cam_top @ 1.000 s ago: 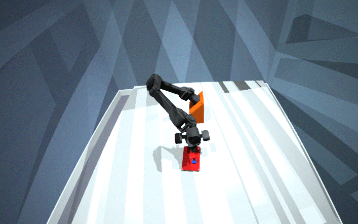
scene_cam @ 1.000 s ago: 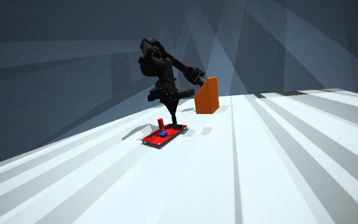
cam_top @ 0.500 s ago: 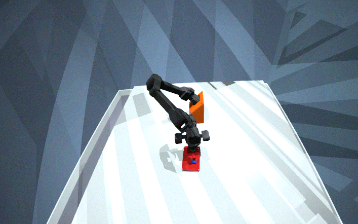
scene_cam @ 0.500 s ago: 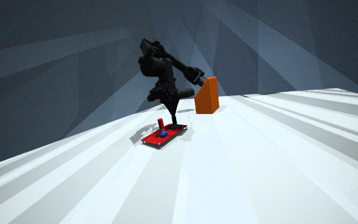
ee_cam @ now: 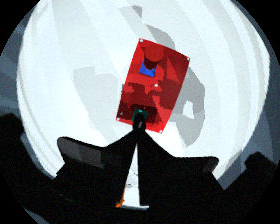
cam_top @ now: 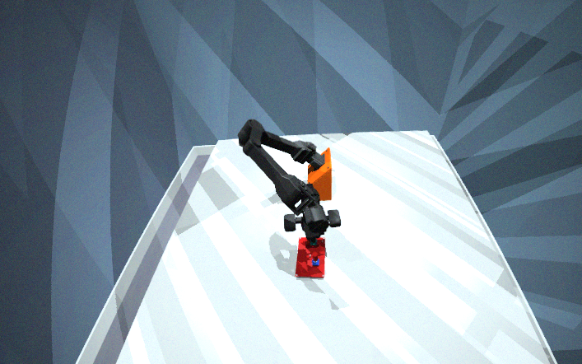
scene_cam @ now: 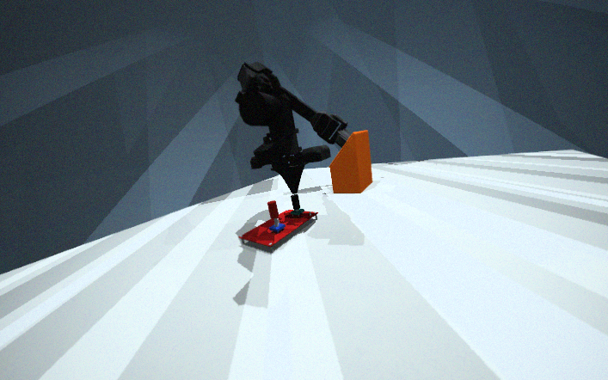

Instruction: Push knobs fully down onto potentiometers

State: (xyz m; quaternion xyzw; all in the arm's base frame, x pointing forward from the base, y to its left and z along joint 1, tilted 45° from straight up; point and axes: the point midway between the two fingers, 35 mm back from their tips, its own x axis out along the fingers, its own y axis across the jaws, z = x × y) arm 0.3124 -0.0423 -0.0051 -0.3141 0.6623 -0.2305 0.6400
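Right now the teal potentiometer is 3 cm below my gripper tip. From my gripper tip the other things lie so: blue potentiometer: 9 cm ahead, 1 cm to the left, 2 cm below.
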